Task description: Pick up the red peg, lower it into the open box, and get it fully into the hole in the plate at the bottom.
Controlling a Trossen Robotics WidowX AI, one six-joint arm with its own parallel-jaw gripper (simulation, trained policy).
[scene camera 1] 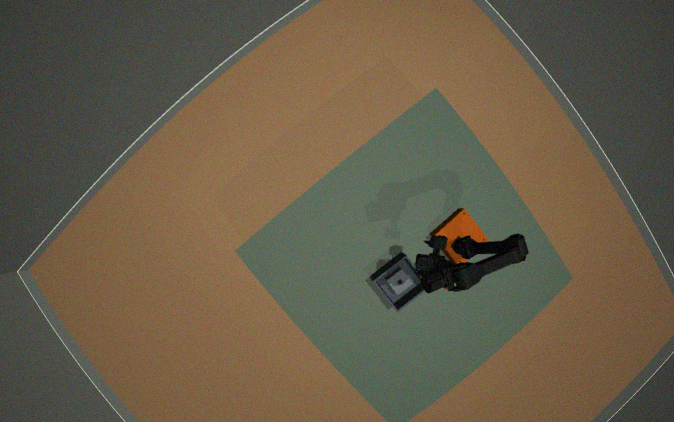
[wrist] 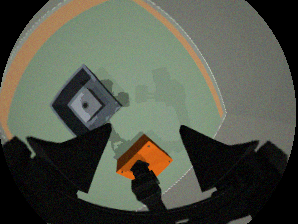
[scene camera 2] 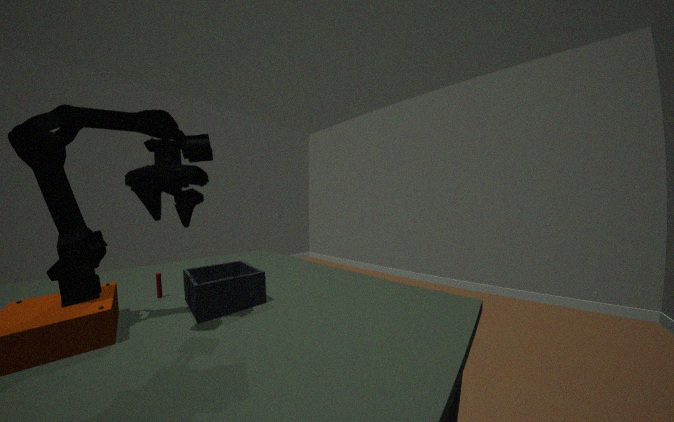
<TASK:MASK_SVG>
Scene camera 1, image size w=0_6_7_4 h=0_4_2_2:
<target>gripper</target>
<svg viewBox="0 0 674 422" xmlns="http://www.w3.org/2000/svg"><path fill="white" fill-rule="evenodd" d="M446 236L432 235L429 241L424 240L428 246L434 248L434 251L429 255L418 254L416 256L416 271L420 277L439 270L445 263L453 262L446 260L445 256L439 255L440 250L446 247Z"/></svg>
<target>dark box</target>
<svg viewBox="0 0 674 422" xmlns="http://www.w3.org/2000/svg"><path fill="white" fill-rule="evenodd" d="M403 252L400 252L370 275L372 282L385 296L390 305L393 306L396 313L425 291L421 283L422 277L417 274L415 265L412 264ZM401 267L412 281L412 284L397 295L385 278Z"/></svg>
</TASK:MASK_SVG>
